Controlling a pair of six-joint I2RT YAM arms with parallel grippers.
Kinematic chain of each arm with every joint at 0, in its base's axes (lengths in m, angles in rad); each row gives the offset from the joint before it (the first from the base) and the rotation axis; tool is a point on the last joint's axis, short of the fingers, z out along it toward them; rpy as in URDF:
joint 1: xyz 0 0 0.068 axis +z
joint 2: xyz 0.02 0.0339 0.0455 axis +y
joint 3: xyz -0.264 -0.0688 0 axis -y
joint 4: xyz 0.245 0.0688 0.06 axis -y
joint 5: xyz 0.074 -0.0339 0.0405 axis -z
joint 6: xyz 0.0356 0 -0.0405 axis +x
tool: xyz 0 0 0 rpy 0 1.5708 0
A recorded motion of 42 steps. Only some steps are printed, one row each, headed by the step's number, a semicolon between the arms.
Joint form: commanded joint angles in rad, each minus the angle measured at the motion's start. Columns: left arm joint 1, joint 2, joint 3, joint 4, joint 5, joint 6; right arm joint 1, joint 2, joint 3, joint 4, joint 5, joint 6.
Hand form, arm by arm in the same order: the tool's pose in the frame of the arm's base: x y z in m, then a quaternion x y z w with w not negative. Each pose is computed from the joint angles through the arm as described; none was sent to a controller.
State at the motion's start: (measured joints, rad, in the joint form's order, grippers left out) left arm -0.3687 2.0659 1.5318 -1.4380 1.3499 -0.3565; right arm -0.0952 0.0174 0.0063 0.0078 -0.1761 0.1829
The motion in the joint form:
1: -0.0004 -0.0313 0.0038 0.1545 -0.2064 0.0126; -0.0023 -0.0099 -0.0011 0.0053 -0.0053 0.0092
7: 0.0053 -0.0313 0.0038 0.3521 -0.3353 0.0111; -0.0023 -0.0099 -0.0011 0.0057 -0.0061 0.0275
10: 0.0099 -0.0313 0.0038 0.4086 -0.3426 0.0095; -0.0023 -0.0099 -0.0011 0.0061 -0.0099 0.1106
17: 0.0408 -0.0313 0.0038 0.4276 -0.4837 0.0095; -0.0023 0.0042 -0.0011 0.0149 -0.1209 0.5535
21: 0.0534 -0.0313 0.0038 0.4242 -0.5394 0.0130; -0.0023 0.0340 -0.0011 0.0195 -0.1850 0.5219
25: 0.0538 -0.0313 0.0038 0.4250 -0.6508 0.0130; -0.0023 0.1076 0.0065 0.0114 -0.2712 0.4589
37: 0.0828 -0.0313 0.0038 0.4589 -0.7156 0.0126; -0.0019 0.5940 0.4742 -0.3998 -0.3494 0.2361
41: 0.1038 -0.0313 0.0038 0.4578 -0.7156 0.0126; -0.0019 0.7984 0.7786 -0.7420 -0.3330 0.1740
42: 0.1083 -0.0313 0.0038 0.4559 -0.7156 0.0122; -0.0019 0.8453 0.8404 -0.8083 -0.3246 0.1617
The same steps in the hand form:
1: 0.3271 -0.1613 0.1983 0.04663 -0.83690 0.47324 0.27105; 0.1103 -0.0043 0.1761 0.03734 0.70235 0.09710 0.70419
7: 0.3450 -0.1636 0.1923 -0.00444 -0.87403 0.45348 0.17437; 0.1103 -0.0043 0.1761 0.04345 0.70186 0.10382 0.70337
10: 0.3507 -0.1637 0.1921 -0.01540 -0.87555 0.45920 0.14935; 0.1102 -0.0042 0.1762 0.07118 0.69945 0.13426 0.69834
17: 0.3585 -0.1506 0.1882 -0.00422 -0.90732 0.40505 0.11260; 0.1105 -0.0003 0.1759 0.18636 0.67990 0.31932 0.63328
21: 0.3605 -0.1447 0.1867 0.00152 -0.91869 0.38151 0.10226; 0.1118 0.0017 0.1737 0.15839 0.69552 0.32832 0.61916
25: 0.3617 -0.1419 0.1840 0.00336 -0.93917 0.33287 0.08454; 0.1148 0.0042 0.1688 0.12114 0.72608 0.33444 0.58846
37: 0.3696 -0.1306 0.1828 0.01308 -0.94913 0.30984 0.05463; 0.1464 0.0037 0.2402 0.08773 0.84161 0.29941 0.44085
41: 0.3722 -0.1228 0.1828 0.02321 -0.94896 0.31025 0.05188; 0.1625 0.0016 0.2854 0.10418 0.88968 0.27885 0.34620
42: 0.3725 -0.1211 0.1828 0.02584 -0.94892 0.31010 0.05210; 0.1672 0.0009 0.2934 0.10829 0.89884 0.27261 0.32563

